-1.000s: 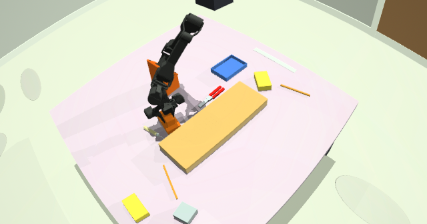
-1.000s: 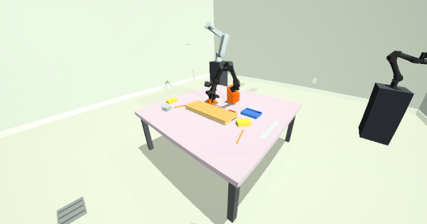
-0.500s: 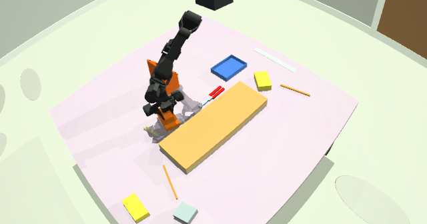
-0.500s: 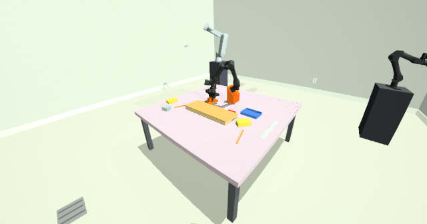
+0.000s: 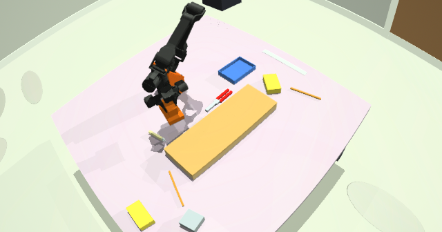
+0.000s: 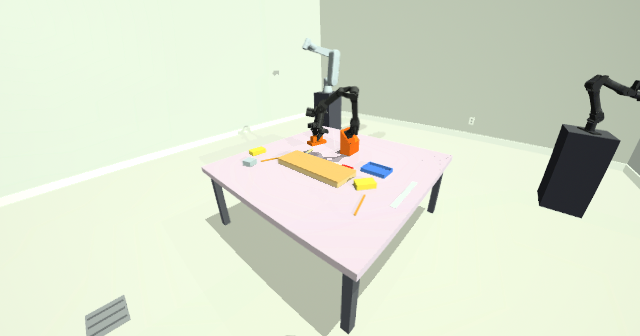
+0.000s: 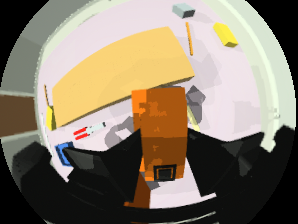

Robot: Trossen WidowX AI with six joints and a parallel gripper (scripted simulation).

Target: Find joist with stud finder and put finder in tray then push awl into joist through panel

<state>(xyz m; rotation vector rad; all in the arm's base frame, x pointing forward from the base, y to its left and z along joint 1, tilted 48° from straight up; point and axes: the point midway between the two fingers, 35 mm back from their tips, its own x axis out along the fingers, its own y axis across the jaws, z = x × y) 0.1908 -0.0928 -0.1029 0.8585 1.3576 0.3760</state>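
Now: the awl 110 mm below my gripper tip and 90 mm to the right of it. From my gripper tip the other things lie so: blue tray: 460 mm to the left, 110 mm below, 60 mm behind; grey block: 400 mm ahead, 260 mm to the right, 100 mm below; orange stud finder: 20 mm behind, 20 mm above, 10 mm to the left.
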